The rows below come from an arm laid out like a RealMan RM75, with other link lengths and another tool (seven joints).
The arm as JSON. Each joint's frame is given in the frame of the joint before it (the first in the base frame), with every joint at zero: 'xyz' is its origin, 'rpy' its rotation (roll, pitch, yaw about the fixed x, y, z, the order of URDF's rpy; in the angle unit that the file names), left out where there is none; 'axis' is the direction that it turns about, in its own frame. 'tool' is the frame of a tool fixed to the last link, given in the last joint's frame.
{
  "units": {
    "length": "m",
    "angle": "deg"
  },
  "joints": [
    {
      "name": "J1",
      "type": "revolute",
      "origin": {
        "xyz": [
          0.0,
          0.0,
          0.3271
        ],
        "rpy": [
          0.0,
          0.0,
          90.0
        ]
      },
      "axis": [
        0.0,
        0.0,
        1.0
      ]
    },
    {
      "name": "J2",
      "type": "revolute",
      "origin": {
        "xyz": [
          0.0,
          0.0,
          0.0
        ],
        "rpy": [
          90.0,
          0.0,
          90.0
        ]
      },
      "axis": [
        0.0,
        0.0,
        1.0
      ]
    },
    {
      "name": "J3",
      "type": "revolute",
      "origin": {
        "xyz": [
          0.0,
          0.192,
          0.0
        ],
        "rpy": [
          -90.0,
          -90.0,
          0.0
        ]
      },
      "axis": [
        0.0,
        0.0,
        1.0
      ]
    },
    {
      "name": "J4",
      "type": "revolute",
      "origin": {
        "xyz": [
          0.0,
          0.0,
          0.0
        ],
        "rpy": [
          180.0,
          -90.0,
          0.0
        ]
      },
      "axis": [
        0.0,
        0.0,
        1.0
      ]
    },
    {
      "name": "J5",
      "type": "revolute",
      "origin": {
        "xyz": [
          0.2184,
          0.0,
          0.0
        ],
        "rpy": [
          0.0,
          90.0,
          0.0
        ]
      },
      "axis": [
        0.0,
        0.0,
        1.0
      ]
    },
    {
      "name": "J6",
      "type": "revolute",
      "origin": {
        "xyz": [
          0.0,
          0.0,
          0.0
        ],
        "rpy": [
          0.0,
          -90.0,
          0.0
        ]
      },
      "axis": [
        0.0,
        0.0,
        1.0
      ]
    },
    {
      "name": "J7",
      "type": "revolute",
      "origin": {
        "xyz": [
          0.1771,
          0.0,
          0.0
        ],
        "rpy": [
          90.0,
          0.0,
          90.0
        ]
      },
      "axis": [
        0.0,
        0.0,
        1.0
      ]
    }
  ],
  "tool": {
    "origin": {
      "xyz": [
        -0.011,
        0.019,
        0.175
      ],
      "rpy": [
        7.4,
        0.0,
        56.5
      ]
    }
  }
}
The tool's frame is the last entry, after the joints.
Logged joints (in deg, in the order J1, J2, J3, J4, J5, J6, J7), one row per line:
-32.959 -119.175 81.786 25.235 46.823 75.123 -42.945
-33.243 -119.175 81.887 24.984 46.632 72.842 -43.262
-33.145 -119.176 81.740 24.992 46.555 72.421 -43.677
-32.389 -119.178 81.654 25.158 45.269 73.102 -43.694
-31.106 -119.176 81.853 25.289 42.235 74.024 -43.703
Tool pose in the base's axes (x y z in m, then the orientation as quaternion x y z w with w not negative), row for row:
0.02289 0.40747 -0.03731 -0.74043 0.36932 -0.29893 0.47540
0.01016 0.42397 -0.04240 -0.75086 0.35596 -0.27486 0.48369
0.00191 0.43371 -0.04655 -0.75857 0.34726 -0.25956 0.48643
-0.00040 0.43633 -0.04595 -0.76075 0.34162 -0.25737 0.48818
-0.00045 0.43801 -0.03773 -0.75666 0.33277 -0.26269 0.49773
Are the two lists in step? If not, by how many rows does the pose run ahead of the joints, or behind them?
The pose runs 1 row behind the joints: the pose in row i belongs to the joints in row i - 1.
